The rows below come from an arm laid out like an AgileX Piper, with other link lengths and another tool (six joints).
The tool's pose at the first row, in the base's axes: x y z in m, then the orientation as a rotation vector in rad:
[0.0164, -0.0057, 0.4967, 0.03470, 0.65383, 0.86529]
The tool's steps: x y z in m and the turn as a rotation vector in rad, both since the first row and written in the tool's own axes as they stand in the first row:
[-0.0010, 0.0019, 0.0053, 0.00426, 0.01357, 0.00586]
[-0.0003, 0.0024, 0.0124, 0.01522, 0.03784, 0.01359]
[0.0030, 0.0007, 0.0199, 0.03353, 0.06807, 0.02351]
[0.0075, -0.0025, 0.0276, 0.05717, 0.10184, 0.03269]
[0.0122, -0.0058, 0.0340, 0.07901, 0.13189, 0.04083]
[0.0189, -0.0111, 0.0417, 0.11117, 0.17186, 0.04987]
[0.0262, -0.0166, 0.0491, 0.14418, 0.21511, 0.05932]
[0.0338, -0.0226, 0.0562, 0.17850, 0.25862, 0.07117]
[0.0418, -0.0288, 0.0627, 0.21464, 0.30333, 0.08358]
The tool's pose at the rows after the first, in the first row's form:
[0.0175, -0.0040, 0.5020, 0.03462, 0.66857, 0.87043]
[0.0214, -0.0015, 0.5075, 0.03658, 0.69632, 0.87582]
[0.0282, 0.0014, 0.5114, 0.04333, 0.73294, 0.88114]
[0.0367, 0.0043, 0.5143, 0.05317, 0.77520, 0.88397]
[0.0447, 0.0069, 0.5161, 0.06267, 0.81316, 0.88598]
[0.0557, 0.0100, 0.5173, 0.07761, 0.86493, 0.88551]
[0.0670, 0.0133, 0.5179, 0.09210, 0.92016, 0.88485]
[0.0786, 0.0164, 0.5180, 0.10857, 0.97632, 0.88559]
[0.0902, 0.0195, 0.5173, 0.12647, 1.03440, 0.88576]

